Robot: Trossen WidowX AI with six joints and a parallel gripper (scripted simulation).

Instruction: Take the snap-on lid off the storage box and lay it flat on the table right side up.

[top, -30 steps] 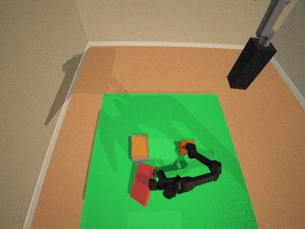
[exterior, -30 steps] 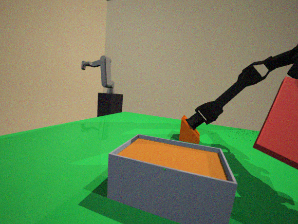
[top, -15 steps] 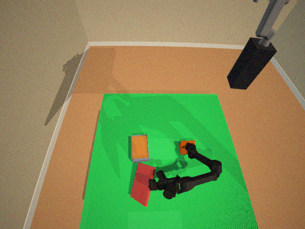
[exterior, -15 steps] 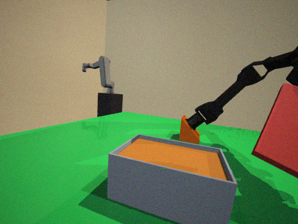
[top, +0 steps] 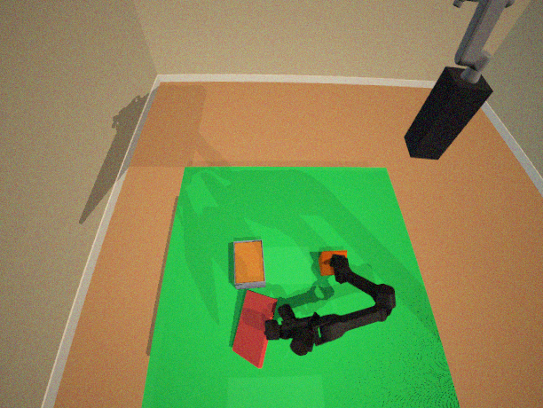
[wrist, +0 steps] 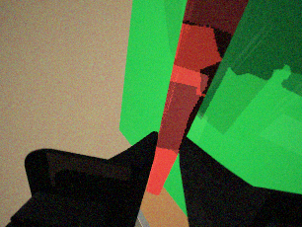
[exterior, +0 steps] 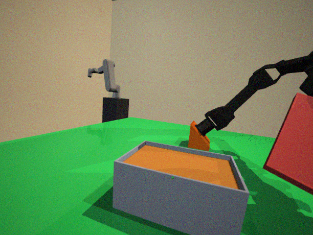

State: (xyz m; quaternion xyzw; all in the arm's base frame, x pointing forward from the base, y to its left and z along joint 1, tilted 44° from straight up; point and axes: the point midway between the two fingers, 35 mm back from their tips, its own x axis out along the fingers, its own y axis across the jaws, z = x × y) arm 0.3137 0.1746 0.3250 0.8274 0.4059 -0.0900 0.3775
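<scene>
The red lid is 5 cm ahead of my gripper tip, 3 cm to the right of it and 5 cm below it. Round my gripper tip: storage box (10 cm ahead, 31 cm to the right, 15 cm below).
</scene>
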